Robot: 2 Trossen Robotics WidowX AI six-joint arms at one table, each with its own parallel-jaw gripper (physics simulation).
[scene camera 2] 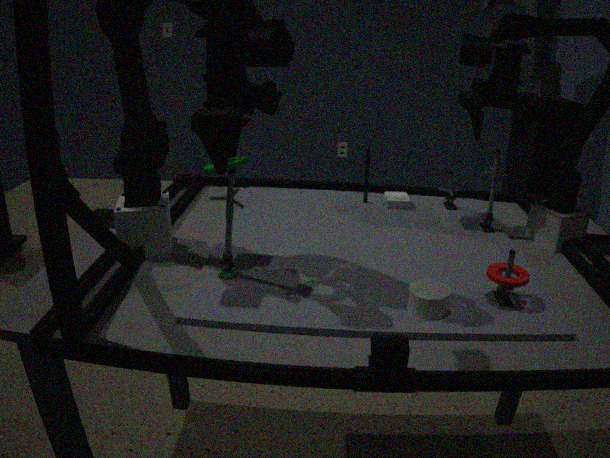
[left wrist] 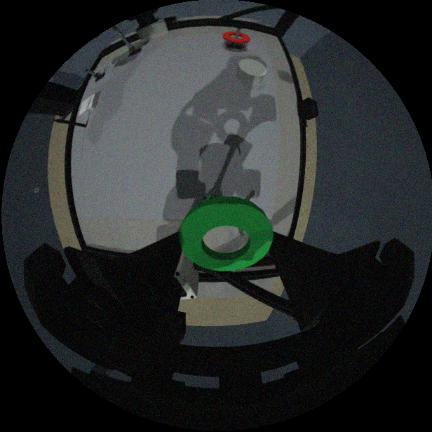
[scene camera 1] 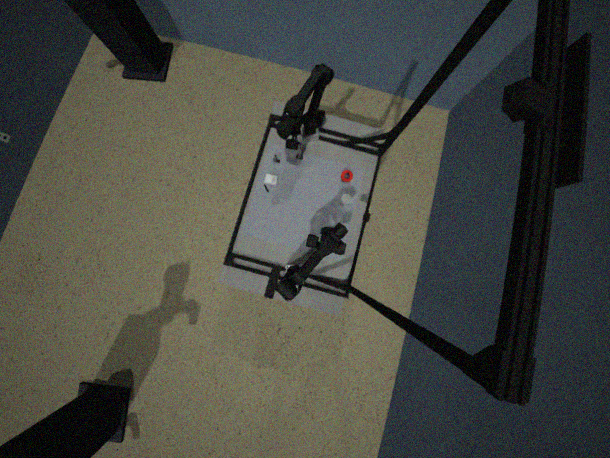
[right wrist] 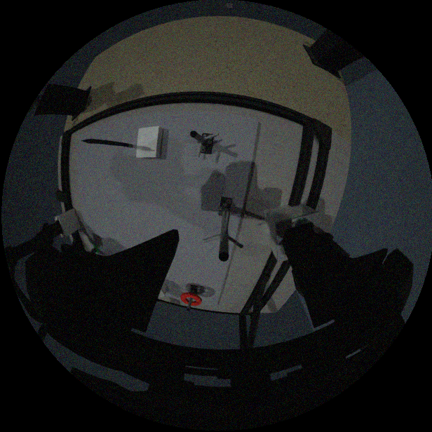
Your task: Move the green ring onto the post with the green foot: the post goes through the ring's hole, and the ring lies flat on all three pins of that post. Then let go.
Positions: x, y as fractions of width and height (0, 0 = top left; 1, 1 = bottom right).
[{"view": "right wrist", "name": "my right gripper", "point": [0.54, 0.55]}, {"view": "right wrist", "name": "white box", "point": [0.34, 0.32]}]
